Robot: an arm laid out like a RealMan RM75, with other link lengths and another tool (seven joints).
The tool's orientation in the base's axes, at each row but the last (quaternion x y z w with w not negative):
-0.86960 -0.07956 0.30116 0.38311
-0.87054 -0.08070 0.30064 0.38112
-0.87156 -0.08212 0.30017 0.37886
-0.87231 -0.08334 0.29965 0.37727
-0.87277 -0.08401 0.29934 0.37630
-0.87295 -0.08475 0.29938 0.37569
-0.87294 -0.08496 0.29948 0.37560
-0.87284 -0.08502 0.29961 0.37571
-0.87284 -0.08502 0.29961 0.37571
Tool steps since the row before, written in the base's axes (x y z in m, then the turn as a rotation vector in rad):
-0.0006 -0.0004 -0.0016 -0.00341 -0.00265 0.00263
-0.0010 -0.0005 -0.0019 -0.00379 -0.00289 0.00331
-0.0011 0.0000 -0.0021 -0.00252 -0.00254 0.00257
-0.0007 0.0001 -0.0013 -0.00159 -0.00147 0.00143
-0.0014 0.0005 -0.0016 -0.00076 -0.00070 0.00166
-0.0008 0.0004 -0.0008 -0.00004 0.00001 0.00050
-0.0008 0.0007 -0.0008 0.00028 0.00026 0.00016
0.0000 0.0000 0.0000 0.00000 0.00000 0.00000
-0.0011 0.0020 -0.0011 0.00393 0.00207 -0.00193
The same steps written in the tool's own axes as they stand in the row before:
0.0001 0.0015 0.0009 -0.00494 0.00028 -0.00103
-0.0001 0.0018 0.0013 -0.00565 -0.00001 -0.00131
0.0001 0.0016 0.0018 -0.00416 0.00017 -0.00145
0.0001 0.0009 0.0012 -0.00249 0.00015 -0.00073
-0.0002 0.0009 0.0020 -0.00164 -0.00062 -0.00087
-0.0001 0.0003 0.0011 -0.00026 -0.00036 -0.00024
0.0000 0.0001 0.0013 0.00025 -0.00032 -0.00009
0.0000 0.0000 0.0000 0.00000 0.00000 0.00000
0.0004 -0.0005 0.0024 0.00483 -0.00039 -0.00002

